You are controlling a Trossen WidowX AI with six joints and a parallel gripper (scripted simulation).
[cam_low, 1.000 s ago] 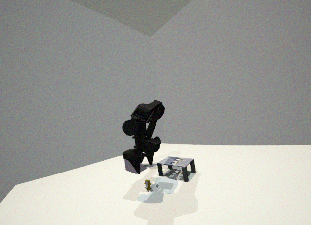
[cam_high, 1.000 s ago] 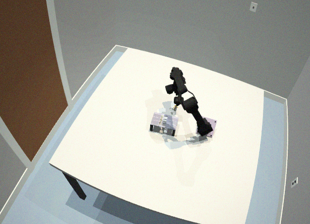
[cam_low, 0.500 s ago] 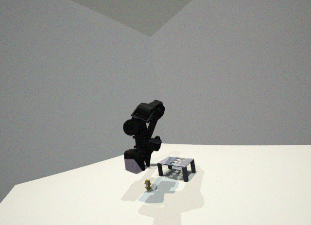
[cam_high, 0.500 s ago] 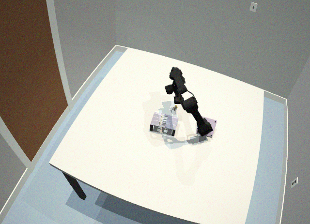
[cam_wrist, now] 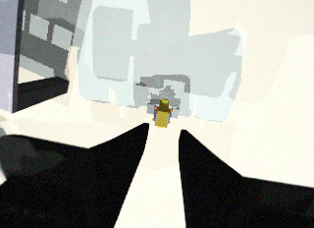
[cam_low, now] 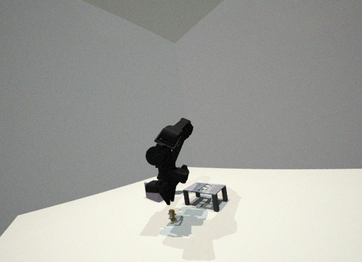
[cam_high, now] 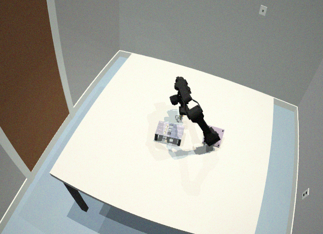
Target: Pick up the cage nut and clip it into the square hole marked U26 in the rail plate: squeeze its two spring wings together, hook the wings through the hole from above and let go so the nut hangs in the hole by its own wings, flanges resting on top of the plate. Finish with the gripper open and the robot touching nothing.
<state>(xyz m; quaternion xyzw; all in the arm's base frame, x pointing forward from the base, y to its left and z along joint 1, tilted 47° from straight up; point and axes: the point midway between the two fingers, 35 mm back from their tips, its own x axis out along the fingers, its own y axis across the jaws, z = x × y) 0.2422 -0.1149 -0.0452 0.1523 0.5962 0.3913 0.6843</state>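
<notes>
The yellow cage nut is 40 mm below my gripper tip.
</notes>
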